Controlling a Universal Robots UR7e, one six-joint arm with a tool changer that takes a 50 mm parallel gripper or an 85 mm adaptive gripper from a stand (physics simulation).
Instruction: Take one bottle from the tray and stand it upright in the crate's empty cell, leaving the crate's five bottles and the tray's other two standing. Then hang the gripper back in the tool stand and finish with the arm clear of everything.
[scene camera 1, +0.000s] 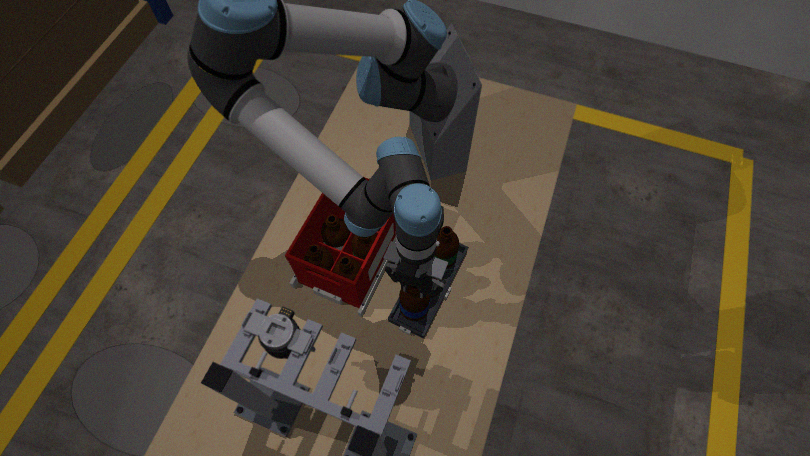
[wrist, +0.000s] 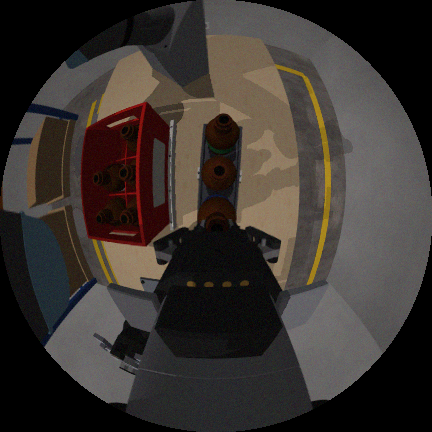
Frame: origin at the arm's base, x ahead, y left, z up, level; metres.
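Where they show: arm's base, origin of the base link: (scene camera 1: 439, 93).
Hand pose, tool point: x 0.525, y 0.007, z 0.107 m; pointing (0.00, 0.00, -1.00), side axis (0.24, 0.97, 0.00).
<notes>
Each offset is from my tool point to the top centre of the thing.
My gripper (scene camera 1: 415, 286) (wrist: 217, 233) is shut on the tray bottle nearest the tool stand, a brown bottle @(dx -0.004, dy +0.000, dz -0.159 m) (scene camera 1: 413, 301) (wrist: 217, 207) with a blue band. The bottle is upright and appears slightly raised over the dark tray (scene camera 1: 405, 326) (wrist: 240, 150); its base contact is hard to see. A green-banded bottle @(dx -0.171, dy +0.057, dz -0.198 m) (scene camera 1: 447, 242) (wrist: 222, 134) and a middle bottle @(dx -0.084, dy +0.026, dz -0.198 m) (wrist: 219, 176) stand in the tray. The red crate @(dx -0.151, dy -0.191, dz -0.183 m) (scene camera 1: 320, 283) (wrist: 157, 222) holds five bottles. Its empty cell, in the far left corner in the wrist view, is mostly hidden. The fingertips are partly hidden.
The tool stand (scene camera 1: 331, 376) is in front of the crate and tray, with another tool @(dx +0.179, dy -0.234, dz +0.002 m) (scene camera 1: 277, 334) hanging in its left bay. A metal rail @(dx -0.124, dy -0.095, dz -0.328 m) (scene camera 1: 371, 291) (wrist: 173, 175) runs between crate and tray. The arm's base pedestal (scene camera 1: 453, 141) (wrist: 187, 60) is behind them.
</notes>
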